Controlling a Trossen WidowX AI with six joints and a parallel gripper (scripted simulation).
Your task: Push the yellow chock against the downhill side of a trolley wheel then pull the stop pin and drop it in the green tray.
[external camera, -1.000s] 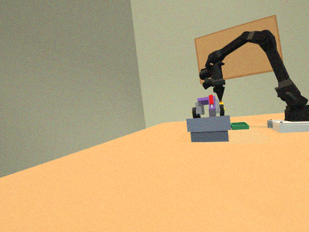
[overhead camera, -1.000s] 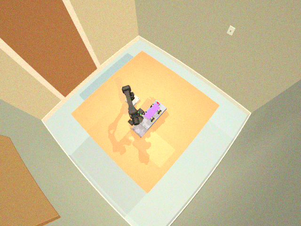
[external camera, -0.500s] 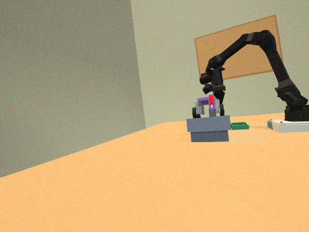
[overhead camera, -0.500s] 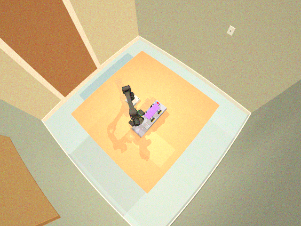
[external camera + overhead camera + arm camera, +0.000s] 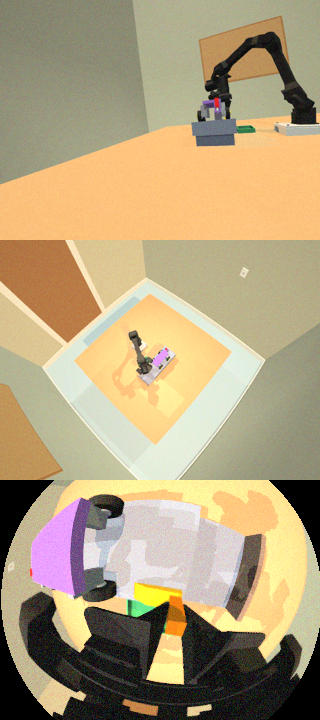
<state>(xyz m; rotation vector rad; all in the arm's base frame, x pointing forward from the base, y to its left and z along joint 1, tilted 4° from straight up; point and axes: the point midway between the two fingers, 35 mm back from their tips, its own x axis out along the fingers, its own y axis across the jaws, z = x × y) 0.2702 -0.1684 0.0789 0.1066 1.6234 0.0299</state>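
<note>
The red-headed stop pin lies 270 mm to the left of my gripper tip, 50 mm ahead of it and 40 mm above it. Round my gripper tip: yellow chock (20 mm to the left, 10 mm below); then grey ramp (150 mm to the left, 60 mm ahead, 40 mm below); then trolley (160 mm to the left, 60 mm ahead, 30 mm above).
</note>
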